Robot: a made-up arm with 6 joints.
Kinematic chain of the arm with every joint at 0, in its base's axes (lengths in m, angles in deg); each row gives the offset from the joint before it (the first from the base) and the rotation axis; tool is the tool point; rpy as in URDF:
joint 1: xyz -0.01 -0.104 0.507 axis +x
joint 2: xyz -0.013 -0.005 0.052 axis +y
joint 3: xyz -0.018 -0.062 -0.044 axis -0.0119 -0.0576 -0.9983
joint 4: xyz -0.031 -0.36 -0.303 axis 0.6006 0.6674 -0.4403
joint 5: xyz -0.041 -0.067 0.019 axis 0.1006 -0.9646 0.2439
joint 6: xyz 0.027 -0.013 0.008 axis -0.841 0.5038 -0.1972
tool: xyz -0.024 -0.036 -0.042 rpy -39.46 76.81 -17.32
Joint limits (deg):
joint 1: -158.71..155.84
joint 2: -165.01..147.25
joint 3: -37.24..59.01
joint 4: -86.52..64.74
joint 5: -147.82..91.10
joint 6: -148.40..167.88
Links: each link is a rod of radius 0.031 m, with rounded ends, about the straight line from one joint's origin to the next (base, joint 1, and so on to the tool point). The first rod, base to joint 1, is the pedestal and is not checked.
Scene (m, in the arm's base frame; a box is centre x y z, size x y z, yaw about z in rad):
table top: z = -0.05
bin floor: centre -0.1 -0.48 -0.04 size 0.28 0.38 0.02 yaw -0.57
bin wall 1: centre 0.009 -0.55 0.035 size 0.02 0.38 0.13 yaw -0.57
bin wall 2: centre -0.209 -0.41 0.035 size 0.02 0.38 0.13 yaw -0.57
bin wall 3: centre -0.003 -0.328 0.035 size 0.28 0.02 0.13 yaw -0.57
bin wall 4: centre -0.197 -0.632 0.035 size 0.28 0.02 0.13 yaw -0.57
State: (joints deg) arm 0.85 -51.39 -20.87 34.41 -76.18 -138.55
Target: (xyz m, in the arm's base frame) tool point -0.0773 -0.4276 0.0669
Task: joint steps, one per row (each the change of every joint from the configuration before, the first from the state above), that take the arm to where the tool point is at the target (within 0.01 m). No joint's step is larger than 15 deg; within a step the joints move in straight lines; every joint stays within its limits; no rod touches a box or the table.
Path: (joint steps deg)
1: -13.27 11.65 5.86 6.08 -4.12 -2.46
2: -13.27 11.65 5.85 6.08 -4.12 -2.47
3: -13.27 11.65 5.86 6.08 -4.12 -2.46
4: -13.27 11.65 5.86 6.08 -4.13 -2.46
5: 12.87 -2.69 1.99 -2.28 1.95 3.57
6: 12.87 -2.69 2.00 -2.28 1.95 3.58
7: 12.87 -2.69 2.00 -2.28 1.94 3.57
8: 12.86 -2.69 2.00 -2.28 1.95 3.58
9: 12.87 -2.68 2.00 -2.27 1.95 3.57

